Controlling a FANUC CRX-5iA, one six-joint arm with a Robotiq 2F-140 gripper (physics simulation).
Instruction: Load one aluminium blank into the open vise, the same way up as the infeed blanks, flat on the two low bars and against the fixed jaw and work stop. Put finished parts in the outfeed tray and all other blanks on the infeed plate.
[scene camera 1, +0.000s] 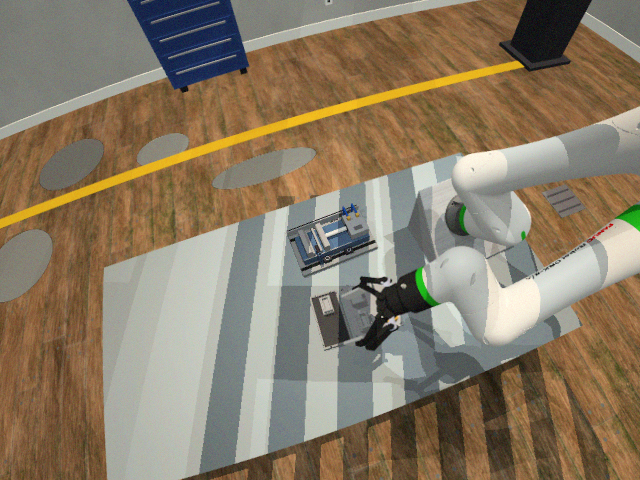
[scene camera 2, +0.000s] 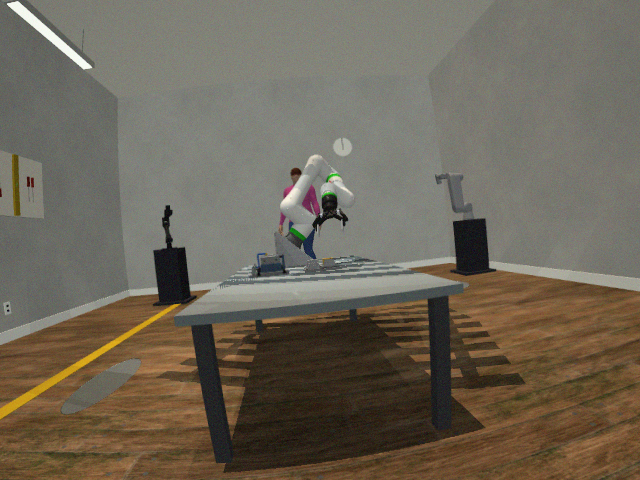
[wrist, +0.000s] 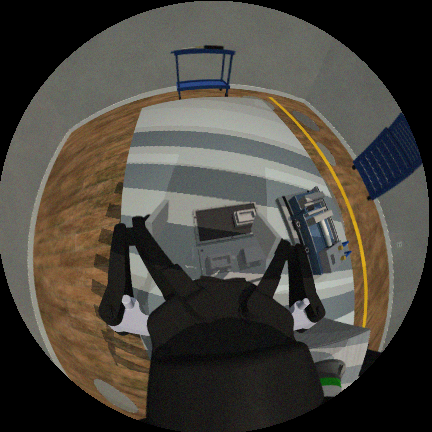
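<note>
My gripper is open and empty, pointing down above the infeed plate, well over the table. The grey infeed plate bears grey blanks; one pocketed blank and another blank show in the wrist view. The gripper's body and fingers hide part of the plate. The dark outfeed tray adjoins it and holds a light, pocketed part near one end. The blue vise stands apart; I make out no blank between its spaced jaws.
The vise's blue fittings stick up at one end. The arm's angled pedestal stands beyond the vise and plate. A yellow object shows low on the table beneath the gripper.
</note>
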